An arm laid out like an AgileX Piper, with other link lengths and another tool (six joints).
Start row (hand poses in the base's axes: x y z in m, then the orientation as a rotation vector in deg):
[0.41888, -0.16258, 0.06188, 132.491, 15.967, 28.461]
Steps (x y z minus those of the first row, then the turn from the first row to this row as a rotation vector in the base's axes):
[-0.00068, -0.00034, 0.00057, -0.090, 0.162, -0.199]
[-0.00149, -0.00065, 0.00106, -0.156, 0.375, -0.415]
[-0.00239, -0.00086, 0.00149, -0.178, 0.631, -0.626]
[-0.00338, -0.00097, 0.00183, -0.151, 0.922, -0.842]
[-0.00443, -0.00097, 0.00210, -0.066, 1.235, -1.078]
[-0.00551, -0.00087, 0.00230, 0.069, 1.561, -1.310]
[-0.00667, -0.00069, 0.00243, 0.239, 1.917, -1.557]
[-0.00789, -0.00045, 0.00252, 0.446, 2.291, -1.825]
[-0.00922, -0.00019, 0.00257, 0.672, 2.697, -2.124]
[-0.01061, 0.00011, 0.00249, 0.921, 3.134, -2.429]
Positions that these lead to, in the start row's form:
[0.41820, -0.16292, 0.06245, 132.460, 15.830, 28.155]
[0.41739, -0.16323, 0.06294, 132.468, 15.692, 27.787]
[0.41649, -0.16344, 0.06337, 132.530, 15.573, 27.384]
[0.41550, -0.16355, 0.06371, 132.650, 15.456, 26.950]
[0.41445, -0.16355, 0.06398, 132.832, 15.315, 26.494]
[0.41337, -0.16345, 0.06418, 133.065, 15.174, 26.037]
[0.41221, -0.16327, 0.06431, 133.340, 15.024, 25.545]
[0.41099, -0.16303, 0.06440, 133.655, 14.850, 25.029]
[0.40966, -0.16277, 0.06445, 133.996, 14.651, 24.465]
[0.40827, -0.16247, 0.06437, 134.367, 14.454, 23.865]

